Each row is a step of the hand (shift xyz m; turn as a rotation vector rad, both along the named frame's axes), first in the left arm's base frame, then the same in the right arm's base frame.
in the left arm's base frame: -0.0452 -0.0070 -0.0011 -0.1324 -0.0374 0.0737
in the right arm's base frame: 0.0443 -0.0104 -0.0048 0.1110 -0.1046 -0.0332
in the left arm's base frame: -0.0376 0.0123 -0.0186 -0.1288 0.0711 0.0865
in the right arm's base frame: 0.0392 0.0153 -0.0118 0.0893 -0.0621 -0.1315
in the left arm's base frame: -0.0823 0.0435 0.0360 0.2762 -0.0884 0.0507
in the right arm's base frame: 0.0626 -0.0241 -0.0739 -0.2648 -0.0377 0.1230
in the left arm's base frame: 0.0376 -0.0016 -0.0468 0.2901 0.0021 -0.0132
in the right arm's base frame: -0.0228 0.0459 0.0313 -0.2729 0.0635 0.0765
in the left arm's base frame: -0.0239 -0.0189 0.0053 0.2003 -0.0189 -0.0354
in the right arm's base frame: 0.0239 -0.0179 0.0080 -0.1784 0.0564 0.0819
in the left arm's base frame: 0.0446 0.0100 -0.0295 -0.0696 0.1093 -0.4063
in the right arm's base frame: -0.0358 0.0380 0.0155 0.1626 0.3886 0.0668
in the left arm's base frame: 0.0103 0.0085 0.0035 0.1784 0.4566 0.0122
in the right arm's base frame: -0.0119 0.0030 -0.0063 -0.2355 0.2432 -0.3548
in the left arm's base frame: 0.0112 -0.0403 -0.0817 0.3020 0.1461 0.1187
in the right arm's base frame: 0.0172 0.0523 0.0735 -0.3399 0.0228 -0.1027
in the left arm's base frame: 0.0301 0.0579 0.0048 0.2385 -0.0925 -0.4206
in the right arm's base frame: -0.0379 0.0294 -0.0445 -0.0993 0.3569 0.3242
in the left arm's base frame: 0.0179 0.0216 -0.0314 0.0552 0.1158 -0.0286
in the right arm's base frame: -0.0114 0.0405 -0.0004 -0.0605 0.0906 -0.0736
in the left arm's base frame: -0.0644 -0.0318 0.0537 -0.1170 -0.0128 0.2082
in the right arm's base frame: 0.0510 -0.0728 -0.0122 0.0562 -0.2050 -0.1097
